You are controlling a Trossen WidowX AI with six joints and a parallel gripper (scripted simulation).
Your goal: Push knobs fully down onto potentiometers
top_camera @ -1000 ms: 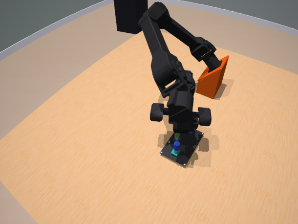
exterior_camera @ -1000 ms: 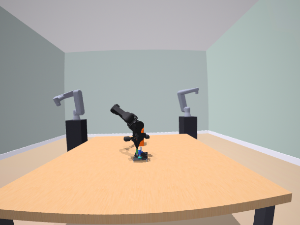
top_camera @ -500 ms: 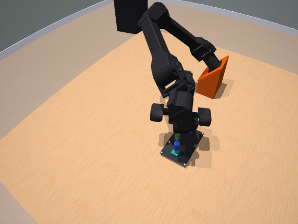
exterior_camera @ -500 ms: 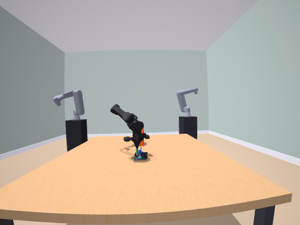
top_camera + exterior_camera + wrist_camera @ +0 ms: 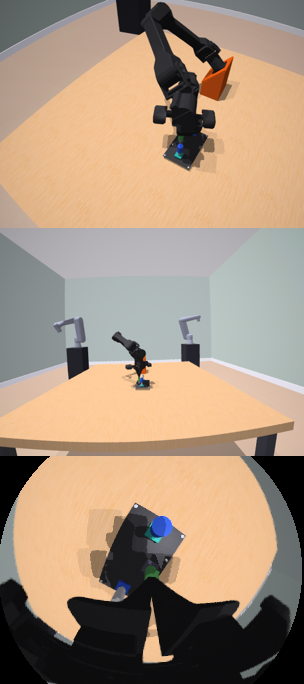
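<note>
Right now my gripper tip is 10 mm above the green knob. From my gripper tip the other things lie so: blue potentiometer 60 mm behind, 30 mm to the left, 20 mm below.
</note>
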